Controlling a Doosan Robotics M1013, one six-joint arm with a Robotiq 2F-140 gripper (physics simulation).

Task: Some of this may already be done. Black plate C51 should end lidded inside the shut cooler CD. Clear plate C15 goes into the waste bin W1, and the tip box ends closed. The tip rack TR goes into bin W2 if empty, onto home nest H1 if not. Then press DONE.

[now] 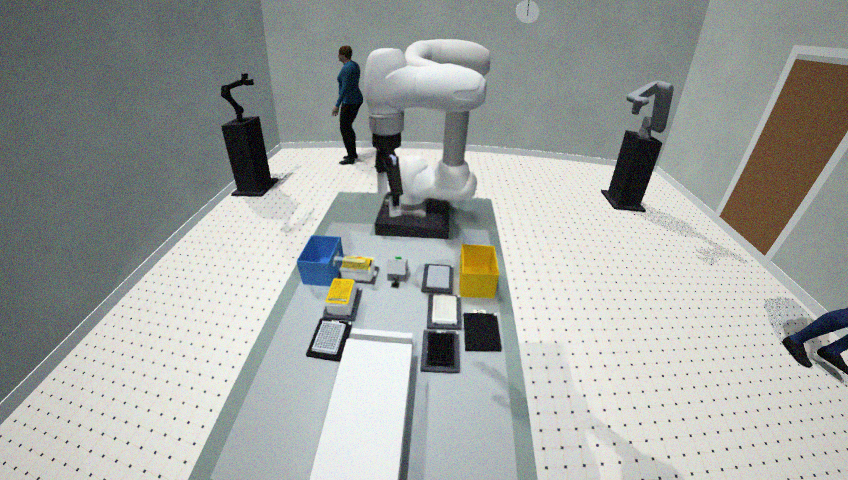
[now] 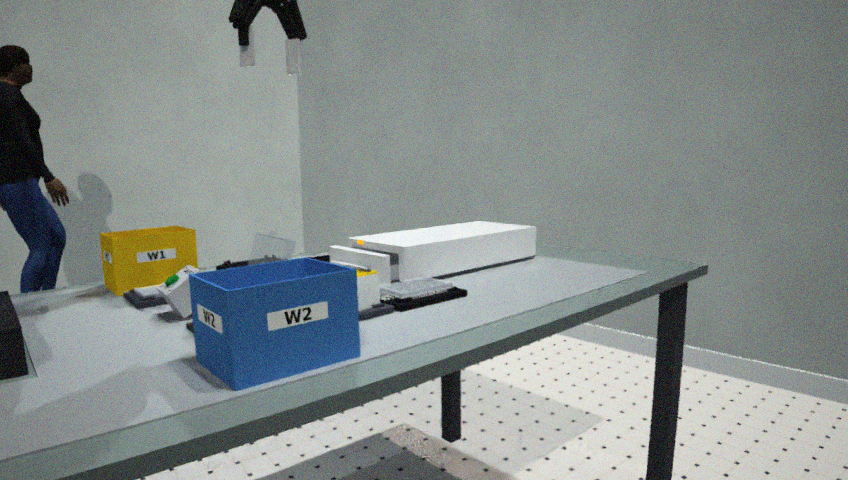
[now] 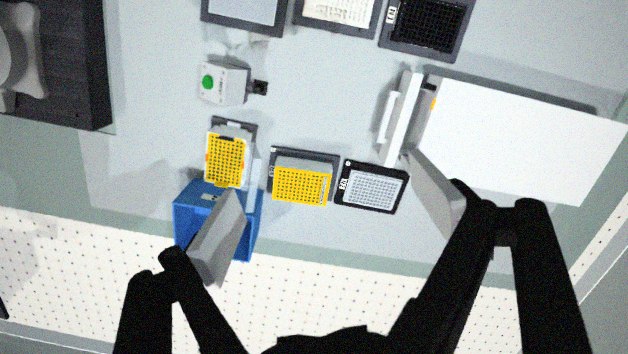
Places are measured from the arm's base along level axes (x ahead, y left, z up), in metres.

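Where they show: gripper, fingertip midpoint: (image 1: 388, 204) (image 2: 272, 70) (image 3: 322, 188); arm's base, origin of the base link: (image 1: 409, 207) (image 3: 4, 46).
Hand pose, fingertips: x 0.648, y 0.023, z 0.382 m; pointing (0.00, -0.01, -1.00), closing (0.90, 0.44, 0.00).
Each offset is from my fingertips to the top centre of the thing. "spot": to the spot under its first point.
My gripper (image 1: 390, 204) (image 2: 267, 57) (image 3: 322, 188) is open and empty, high above the table. A black plate {0.175 m ahead, 0.180 m left, 0.410 m down} (image 1: 440, 347) (image 3: 427, 25) sits on nest N1, with no lid seen on it. A clear, pale plate {0.177 m ahead, 0.196 m right, 0.410 m down} (image 1: 329, 337) (image 2: 416, 289) (image 3: 372, 191) sits on black nest N2. The white cooler (image 1: 365, 410) (image 2: 458, 240) (image 3: 515, 140) has its front panel apart from its body; its inside is hidden. The tip box {spot: 0.105 m back, 0.156 m right, 0.355 m down} (image 1: 357, 270) (image 3: 226, 160) has yellow rack tops and a raised lid. A yellow-topped rack {0.003 m ahead, 0.196 m right, 0.359 m down} (image 1: 340, 292) (image 3: 301, 185) sits on the nest between box and N2; one end column looks different.
Blue bin W2 {0.171 m back, 0.331 m right, 0.316 m down} (image 1: 321, 270) (image 2: 279, 339) (image 3: 192, 207) stands beside the tip box; yellow bin W1 {0.180 m back, 0.305 m left, 0.316 m down} (image 1: 479, 282) (image 2: 148, 276) stands opposite. The green-button box {0.194 m back, 0.015 m right, 0.352 m down} (image 1: 396, 269) (image 3: 232, 82) is between. Nests with a grey-blue piece {0.179 m back, 0.151 m left, 0.416 m down} (image 1: 439, 276) and white plate {0.002 m back, 0.184 m left, 0.410 m down} (image 1: 444, 309), plus black pad {spot: 0.087 m ahead, 0.319 m left, 0.424 m down} (image 1: 482, 331), are near W1.
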